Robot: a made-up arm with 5 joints. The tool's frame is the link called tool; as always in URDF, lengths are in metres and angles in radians.
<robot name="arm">
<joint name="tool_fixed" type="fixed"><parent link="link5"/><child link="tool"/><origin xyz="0.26 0.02 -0.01" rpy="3.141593 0 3.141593"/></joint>
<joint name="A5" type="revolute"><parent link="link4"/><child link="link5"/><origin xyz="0.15 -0.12 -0.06" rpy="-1.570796 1.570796 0"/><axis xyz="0 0 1"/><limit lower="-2.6" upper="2.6"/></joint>
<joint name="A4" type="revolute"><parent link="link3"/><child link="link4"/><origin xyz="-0.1 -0.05 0.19" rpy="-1.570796 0 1.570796"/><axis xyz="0 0 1"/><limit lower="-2.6" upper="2.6"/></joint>
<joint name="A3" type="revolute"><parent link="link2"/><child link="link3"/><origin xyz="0.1 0.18 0.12" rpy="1.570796 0 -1.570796"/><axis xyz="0 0 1"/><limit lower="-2.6" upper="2.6"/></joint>
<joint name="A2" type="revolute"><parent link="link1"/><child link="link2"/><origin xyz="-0.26 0.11 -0.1" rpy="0 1.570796 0"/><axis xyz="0 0 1"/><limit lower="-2.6" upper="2.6"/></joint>
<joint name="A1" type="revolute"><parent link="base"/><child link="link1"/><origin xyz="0 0 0.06" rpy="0 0 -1.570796"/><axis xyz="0 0 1"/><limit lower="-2.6" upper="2.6"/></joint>
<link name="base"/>
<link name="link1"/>
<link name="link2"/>
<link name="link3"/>
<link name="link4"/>
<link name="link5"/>
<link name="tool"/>
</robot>
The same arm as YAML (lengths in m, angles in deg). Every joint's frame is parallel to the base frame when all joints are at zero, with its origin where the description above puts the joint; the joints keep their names.
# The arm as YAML. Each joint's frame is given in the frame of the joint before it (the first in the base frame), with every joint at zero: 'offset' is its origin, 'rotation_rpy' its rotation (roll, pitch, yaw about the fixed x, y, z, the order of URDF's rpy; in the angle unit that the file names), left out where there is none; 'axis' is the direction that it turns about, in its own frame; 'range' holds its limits. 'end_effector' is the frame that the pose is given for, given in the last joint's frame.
length_unit: m
angle_unit: deg
chain:
  - id: A1
    offset: [0.0, 0.0, 0.06]
    axis: [0.0, 0.0, 1.0]
    range: [-148.97, 148.97]
  - id: A2
    offset: [0.11, 0.26, -0.1]
    axis: [0.0, -1.0, 0.0]
    range: [-148.97, 148.97]
  - id: A3
    offset: [0.18, -0.12, -0.1]
    axis: [0.0, 0.0, 1.0]
    range: [-148.97, 148.97]
  - id: A4
    offset: [0.1, 0.05, 0.19]
    axis: [1.0, 0.0, 0.0]
    range: [-148.97, 148.97]
  - id: A5
    offset: [-0.06, -0.15, 0.12]
    axis: [0.0, 0.0, -1.0]
    range: [-148.97, 148.97]
end_effector:
  offset: [-0.26, 0.02, 0.01]
  rotation_rpy: [0.0, 0.0, 0.0]

